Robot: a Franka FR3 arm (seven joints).
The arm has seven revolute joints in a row. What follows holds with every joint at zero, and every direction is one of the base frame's. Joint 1 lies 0.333 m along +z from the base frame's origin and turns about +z. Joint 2 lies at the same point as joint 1 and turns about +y. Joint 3 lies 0.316 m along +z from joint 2 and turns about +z. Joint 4 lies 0.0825 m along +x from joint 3 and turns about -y. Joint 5 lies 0.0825 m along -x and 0.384 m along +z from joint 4 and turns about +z. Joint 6 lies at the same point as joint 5 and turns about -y. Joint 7 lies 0.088 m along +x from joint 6 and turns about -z. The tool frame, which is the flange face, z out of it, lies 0.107 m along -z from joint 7; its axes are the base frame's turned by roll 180, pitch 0 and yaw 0 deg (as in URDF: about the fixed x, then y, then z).
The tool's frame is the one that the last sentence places.
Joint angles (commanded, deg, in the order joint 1, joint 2, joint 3, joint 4, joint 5, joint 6, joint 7), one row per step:
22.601 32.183 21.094 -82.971 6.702 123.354 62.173
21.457 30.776 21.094 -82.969 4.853 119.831 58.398
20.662 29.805 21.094 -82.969 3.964 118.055 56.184
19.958 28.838 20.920 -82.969 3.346 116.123 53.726
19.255 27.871 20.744 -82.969 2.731 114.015 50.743
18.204 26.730 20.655 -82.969 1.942 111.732 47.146
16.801 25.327 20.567 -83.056 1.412 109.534 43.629
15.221 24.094 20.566 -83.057 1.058 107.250 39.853
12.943 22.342 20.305 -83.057 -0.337 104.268 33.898
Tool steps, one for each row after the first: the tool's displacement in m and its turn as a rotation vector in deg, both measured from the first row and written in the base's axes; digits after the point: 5 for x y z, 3 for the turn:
0.00283 -0.01492 0.01037 -2.558 -0.996 4.125
0.00541 -0.02492 0.01867 -3.746 -1.721 6.218
0.00777 -0.03548 0.02635 -4.914 -2.182 8.408
0.00959 -0.04635 0.03373 -6.140 -2.566 11.122
0.01259 -0.06052 0.04294 -7.467 -3.109 14.217
0.01673 -0.07824 0.05459 -8.551 -3.607 16.758
0.02106 -0.09694 0.06495 -9.444 -3.795 19.398
0.02851 -0.12710 0.07945 -11.420 -4.586 23.559

